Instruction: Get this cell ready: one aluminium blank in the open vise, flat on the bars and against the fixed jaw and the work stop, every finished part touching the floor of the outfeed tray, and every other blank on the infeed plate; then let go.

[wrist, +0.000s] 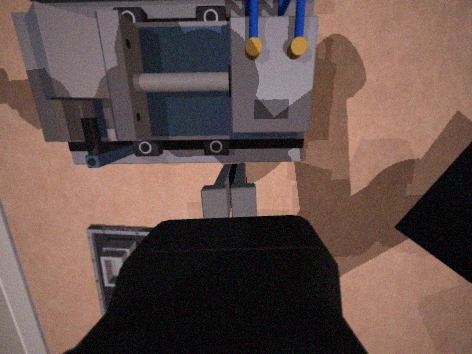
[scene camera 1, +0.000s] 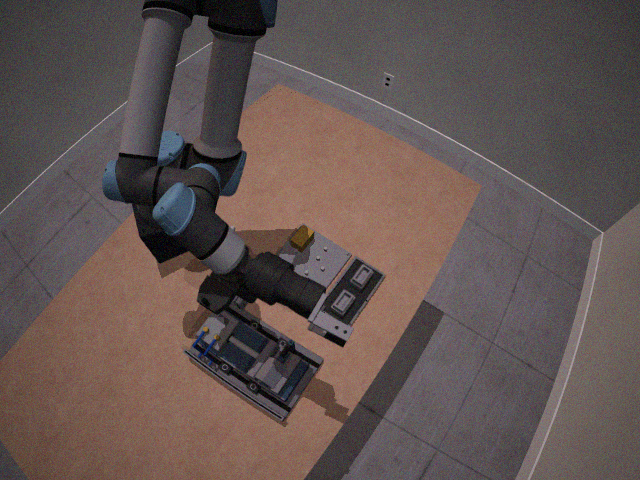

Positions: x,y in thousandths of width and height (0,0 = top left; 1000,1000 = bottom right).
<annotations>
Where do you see a fixed jaw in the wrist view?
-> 122,335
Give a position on a grey cylinder block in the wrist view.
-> At 579,213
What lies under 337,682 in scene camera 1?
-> A grey cylinder block.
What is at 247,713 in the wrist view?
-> A finished part.
</annotations>
